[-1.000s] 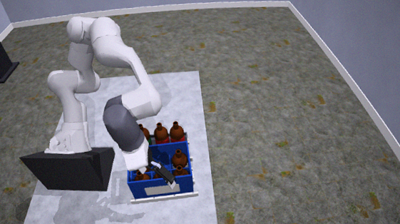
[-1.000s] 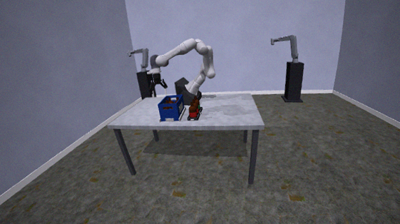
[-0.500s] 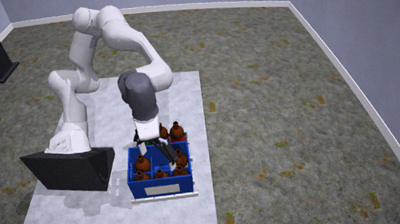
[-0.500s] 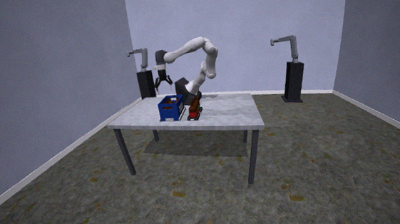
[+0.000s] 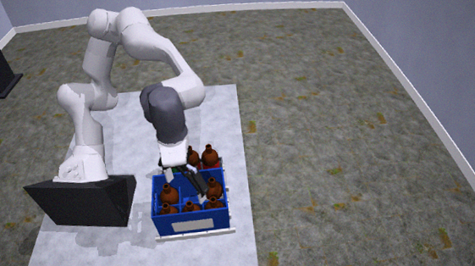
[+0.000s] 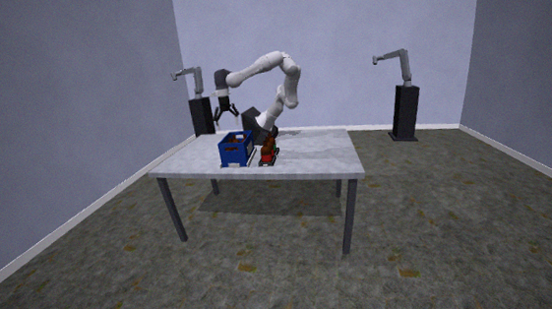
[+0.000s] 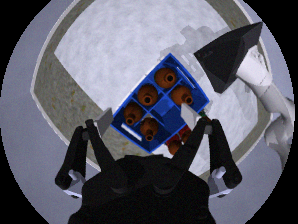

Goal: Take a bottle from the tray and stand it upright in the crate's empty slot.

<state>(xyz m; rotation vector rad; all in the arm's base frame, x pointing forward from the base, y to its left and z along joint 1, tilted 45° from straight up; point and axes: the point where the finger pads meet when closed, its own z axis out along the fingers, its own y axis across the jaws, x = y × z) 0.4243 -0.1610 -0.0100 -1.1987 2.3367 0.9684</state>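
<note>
Right now the bottle is 3 cm behind my hand, 27 cm to the left of it and 17 cm below it. Round my hand: dark tray (3 cm behind, 27 cm to the left, 25 cm below); crate (1 cm behind, 4 cm to the left, 17 cm below).
</note>
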